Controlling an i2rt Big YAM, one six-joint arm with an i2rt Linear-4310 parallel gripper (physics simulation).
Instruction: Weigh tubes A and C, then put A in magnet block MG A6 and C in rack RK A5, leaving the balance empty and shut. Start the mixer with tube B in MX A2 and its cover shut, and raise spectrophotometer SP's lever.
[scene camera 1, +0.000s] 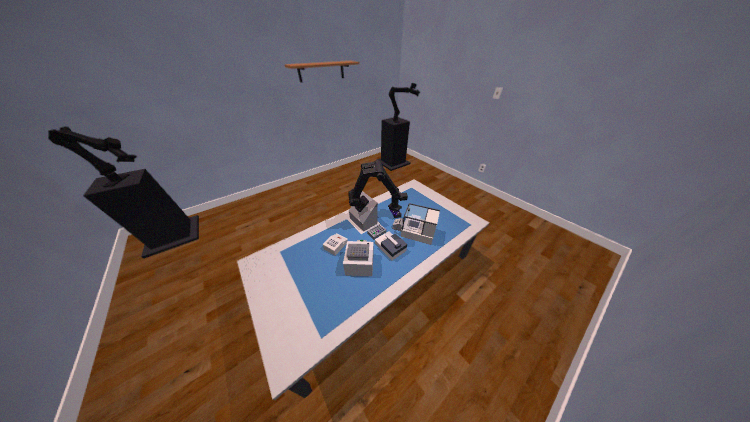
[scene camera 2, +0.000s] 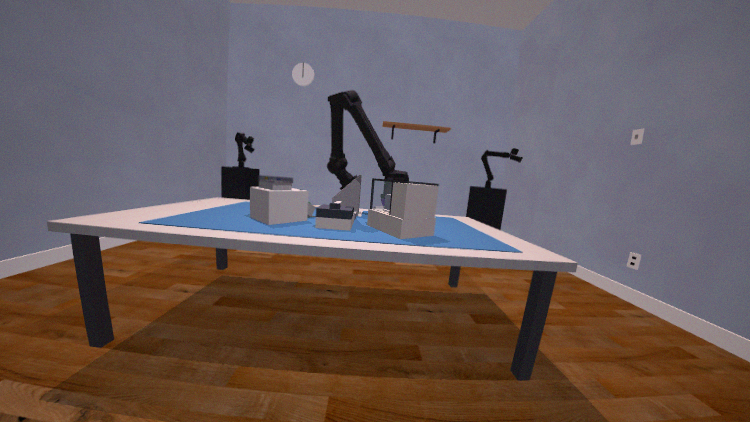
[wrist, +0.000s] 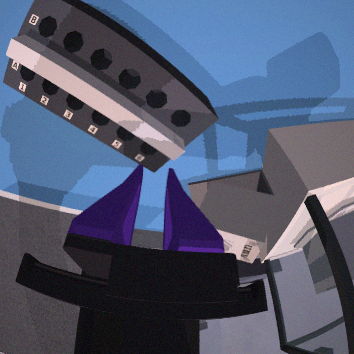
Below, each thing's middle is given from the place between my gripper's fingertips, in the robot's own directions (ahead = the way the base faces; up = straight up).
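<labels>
From my hand: PRINT button box (wrist: 239, 205) 4 cm to the right, 12 cm ahead, 1 cm above; spectrophotometer (scene camera 2: 333, 216) 22 cm to the right, 23 cm ahead, 2 cm above; balance (scene camera 2: 403, 209) 5 cm to the left, 24 cm ahead, 8 cm above; mixer (scene camera 2: 275, 201) 49 cm to the right, 23 cm ahead, 6 cm above.
</labels>
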